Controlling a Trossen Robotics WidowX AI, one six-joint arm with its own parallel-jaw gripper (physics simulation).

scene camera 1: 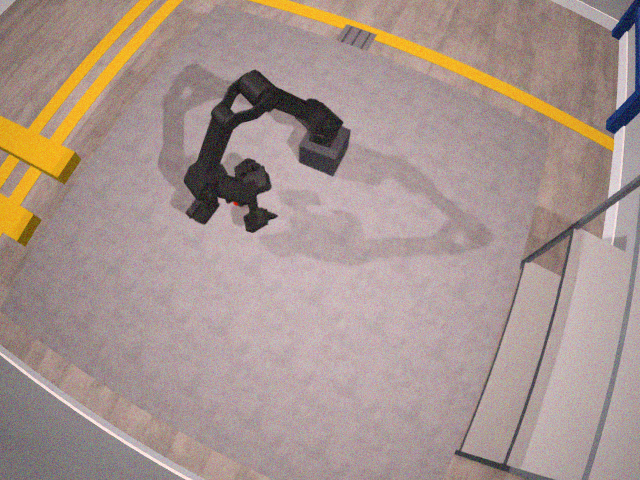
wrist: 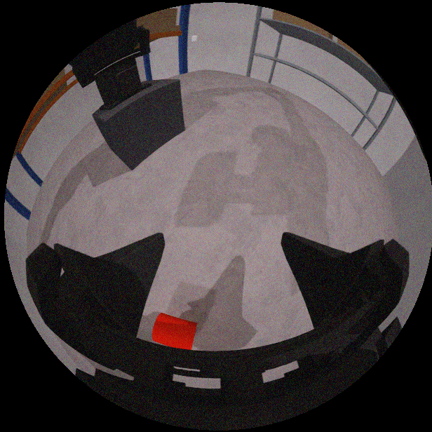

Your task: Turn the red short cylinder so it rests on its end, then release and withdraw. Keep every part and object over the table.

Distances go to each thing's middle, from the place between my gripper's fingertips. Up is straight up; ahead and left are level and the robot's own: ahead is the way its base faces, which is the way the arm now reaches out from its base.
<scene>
I see the red short cylinder [wrist: 169,330] 20 mm ahead of my hand, 90 mm to the right of it and 20 mm below it.
</scene>
